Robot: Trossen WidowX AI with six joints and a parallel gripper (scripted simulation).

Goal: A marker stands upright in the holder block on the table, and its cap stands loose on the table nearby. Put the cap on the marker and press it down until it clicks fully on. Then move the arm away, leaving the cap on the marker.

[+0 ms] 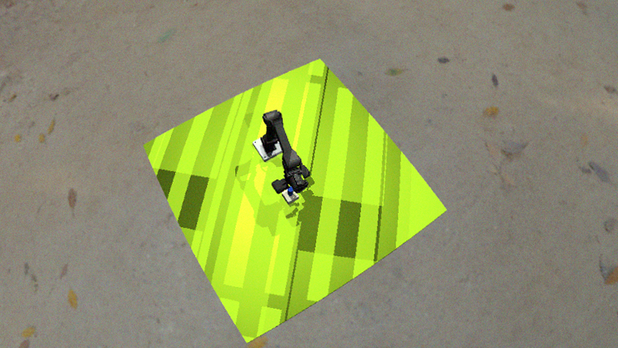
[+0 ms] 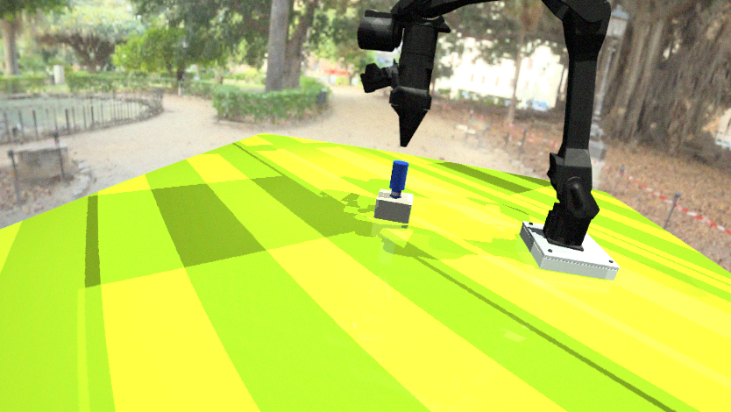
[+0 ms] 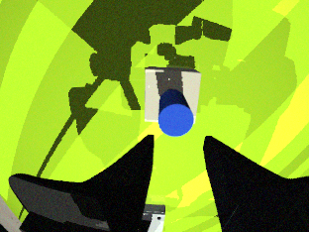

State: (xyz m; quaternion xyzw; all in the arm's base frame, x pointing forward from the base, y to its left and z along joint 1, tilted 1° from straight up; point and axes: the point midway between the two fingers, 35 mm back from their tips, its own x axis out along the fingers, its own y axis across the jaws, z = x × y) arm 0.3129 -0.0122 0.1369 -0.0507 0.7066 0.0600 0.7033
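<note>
Right now my gripper tip is 6 cm above the marker cap. Also, from my gripper tip: holder block 12 cm below.
</note>
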